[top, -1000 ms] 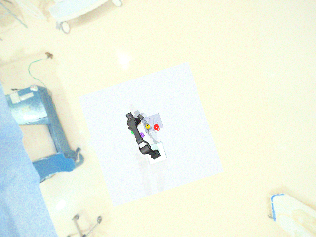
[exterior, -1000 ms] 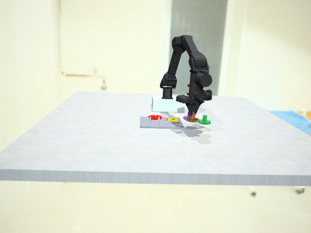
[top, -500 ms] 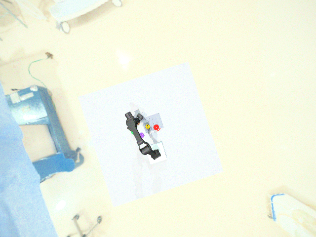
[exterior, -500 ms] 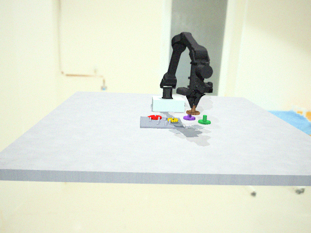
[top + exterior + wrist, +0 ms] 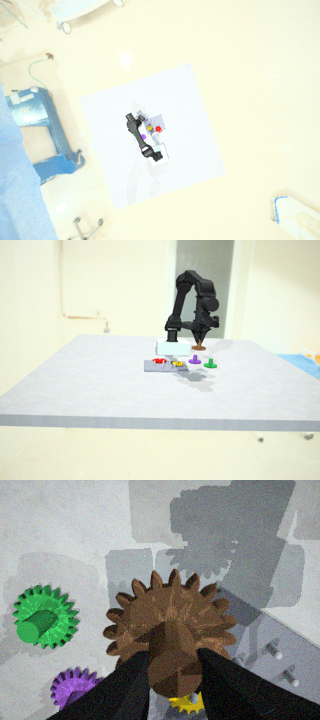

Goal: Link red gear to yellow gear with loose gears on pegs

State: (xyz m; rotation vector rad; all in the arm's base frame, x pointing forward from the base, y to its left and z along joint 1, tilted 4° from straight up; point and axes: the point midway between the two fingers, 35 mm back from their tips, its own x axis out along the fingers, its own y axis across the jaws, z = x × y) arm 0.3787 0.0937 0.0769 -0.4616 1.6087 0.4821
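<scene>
Now: gripper tip 15 cm past the purple gear, 12 cm above it and 1 cm to the right of it. Round my gripper tip: brown gear (1 cm below); then green gear (12 cm below, 9 cm behind, 8 cm to the left); then yellow gear (12 cm below, 8 cm to the right, 8 cm behind).
</scene>
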